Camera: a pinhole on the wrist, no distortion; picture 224 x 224 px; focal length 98.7 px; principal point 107.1 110.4 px. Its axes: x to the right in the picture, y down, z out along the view. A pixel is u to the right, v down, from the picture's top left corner.
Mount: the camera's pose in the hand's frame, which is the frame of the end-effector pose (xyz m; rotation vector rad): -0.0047 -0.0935 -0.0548 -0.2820 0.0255 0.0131
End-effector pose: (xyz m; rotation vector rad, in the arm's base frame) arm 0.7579 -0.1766 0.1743 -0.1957 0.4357 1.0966
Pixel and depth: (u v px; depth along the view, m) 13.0 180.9 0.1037
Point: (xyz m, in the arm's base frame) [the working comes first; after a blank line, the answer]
In the camera's frame: -0.0989 0.0741 0.1037

0.7203 -0.2478 0.2432
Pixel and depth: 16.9 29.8 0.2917
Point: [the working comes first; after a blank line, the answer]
In the camera's frame: -0.2666 -0.2382 0.2917

0.9480 -0.3899 0.5414
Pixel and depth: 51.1 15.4 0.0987
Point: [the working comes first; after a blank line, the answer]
In the camera's frame: -0.0560 -0.0950 0.0987

0.8933 -0.2692 0.2506
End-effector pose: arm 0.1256 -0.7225 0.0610 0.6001 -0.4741 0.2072
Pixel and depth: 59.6 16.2 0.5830
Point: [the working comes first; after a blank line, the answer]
In the camera's frame: -0.2806 -0.5564 0.5830

-0.1980 -1.5056 0.1852
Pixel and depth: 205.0 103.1 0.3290
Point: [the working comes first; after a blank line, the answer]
In the camera's frame: 0.3263 -0.0243 0.3290

0.3254 -0.8754 0.3971
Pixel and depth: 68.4 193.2 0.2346
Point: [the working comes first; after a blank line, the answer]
In the camera's frame: -0.0920 0.1968 0.2346

-0.0516 -0.6672 0.1794
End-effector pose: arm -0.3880 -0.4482 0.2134 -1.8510 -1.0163 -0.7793
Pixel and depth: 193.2 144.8 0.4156
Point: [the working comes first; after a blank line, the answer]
In the camera's frame: 0.3625 0.1448 0.4156

-0.0384 -0.1116 0.3199
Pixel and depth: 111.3 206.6 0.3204
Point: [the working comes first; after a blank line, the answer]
In the camera's frame: 0.0136 0.3123 0.3204

-0.1055 -0.3841 0.0370
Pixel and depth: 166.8 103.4 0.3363
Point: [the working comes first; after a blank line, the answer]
In the camera's frame: 0.2034 -0.0239 0.3363

-0.2781 -0.1319 0.2733
